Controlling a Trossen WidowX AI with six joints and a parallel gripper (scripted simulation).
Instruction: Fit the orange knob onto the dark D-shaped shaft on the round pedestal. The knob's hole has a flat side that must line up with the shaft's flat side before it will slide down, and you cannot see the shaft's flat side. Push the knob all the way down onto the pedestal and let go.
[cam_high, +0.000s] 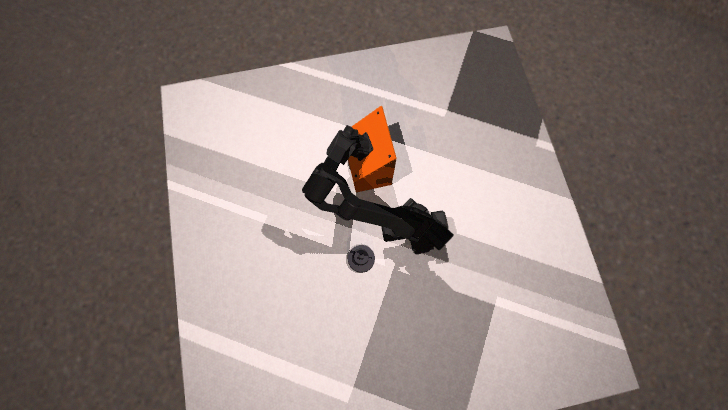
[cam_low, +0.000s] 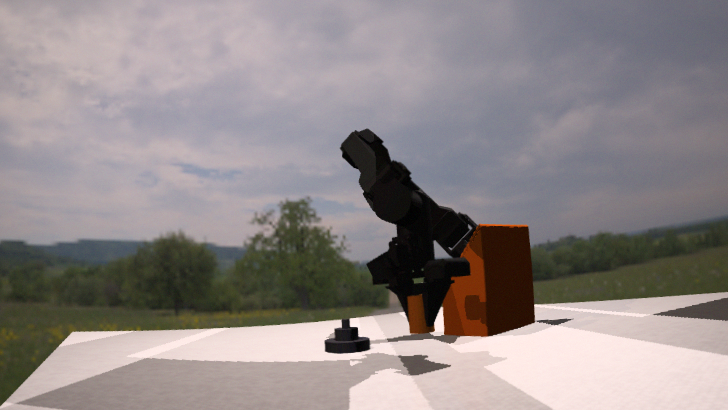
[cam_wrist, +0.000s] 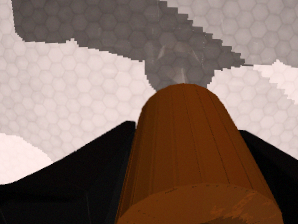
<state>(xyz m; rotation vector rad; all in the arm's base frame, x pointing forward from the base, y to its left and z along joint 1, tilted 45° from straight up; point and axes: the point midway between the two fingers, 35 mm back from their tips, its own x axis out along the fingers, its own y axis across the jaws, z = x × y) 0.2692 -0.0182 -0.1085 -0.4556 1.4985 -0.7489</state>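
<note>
The dark pedestal with shaft lies 2 cm ahead of my gripper tip, 17 cm to the right of it and 2 cm below it. Also, from my gripper tip: orange knob (2 cm above).
</note>
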